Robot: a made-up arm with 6 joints.
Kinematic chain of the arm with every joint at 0, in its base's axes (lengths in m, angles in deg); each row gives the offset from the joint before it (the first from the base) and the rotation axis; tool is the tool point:
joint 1: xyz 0 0 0.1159 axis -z
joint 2: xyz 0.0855 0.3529 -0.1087 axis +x
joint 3: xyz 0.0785 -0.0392 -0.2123 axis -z
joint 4: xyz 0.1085 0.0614 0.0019 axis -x
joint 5: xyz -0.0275 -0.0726 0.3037 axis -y
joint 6: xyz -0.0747 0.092 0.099 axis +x
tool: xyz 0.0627 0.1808 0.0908
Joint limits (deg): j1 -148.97..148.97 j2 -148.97..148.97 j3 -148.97..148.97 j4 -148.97..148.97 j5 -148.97..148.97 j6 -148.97..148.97
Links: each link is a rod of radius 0.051 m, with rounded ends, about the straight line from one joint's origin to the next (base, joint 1, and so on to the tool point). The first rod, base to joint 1, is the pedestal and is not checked.
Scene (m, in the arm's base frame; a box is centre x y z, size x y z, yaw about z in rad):
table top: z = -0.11
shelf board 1: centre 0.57 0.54 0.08 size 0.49 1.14 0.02 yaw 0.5
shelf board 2: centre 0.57 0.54 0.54 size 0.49 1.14 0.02 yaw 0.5
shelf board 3: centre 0.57 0.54 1 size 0.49 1.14 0.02 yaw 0.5
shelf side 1: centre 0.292 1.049 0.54 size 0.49 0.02 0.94 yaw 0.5
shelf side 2: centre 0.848 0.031 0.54 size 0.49 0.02 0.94 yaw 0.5
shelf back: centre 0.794 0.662 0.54 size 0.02 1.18 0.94 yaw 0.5
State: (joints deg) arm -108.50 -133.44 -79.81 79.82 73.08 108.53
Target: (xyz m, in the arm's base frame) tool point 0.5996 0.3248 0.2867
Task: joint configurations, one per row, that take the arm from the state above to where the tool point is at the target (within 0.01 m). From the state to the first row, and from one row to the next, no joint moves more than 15 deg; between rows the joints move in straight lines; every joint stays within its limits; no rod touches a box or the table.
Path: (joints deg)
1: -94.35 -134.13 -86.10 78.66 74.29 106.85
2: -80.21 -134.82 -92.38 77.50 75.49 105.17
3: -66.06 -135.51 -98.67 76.34 76.70 103.49
4: -51.92 -136.20 -104.96 75.19 77.90 101.81
5: -37.77 -136.89 -111.25 74.03 79.11 100.13
6: -23.62 -137.58 -117.53 72.87 80.31 98.45
7: -9.48 -138.27 -123.82 71.71 81.52 96.77
8: 4.67 -138.96 -130.11 70.55 82.72 95.09
9: 18.81 -139.65 -136.40 69.39 83.93 93.41
10: 32.96 -140.34 -142.68 68.24 85.13 91.73
11: 47.10 -141.03 -148.97 67.08 86.34 90.05

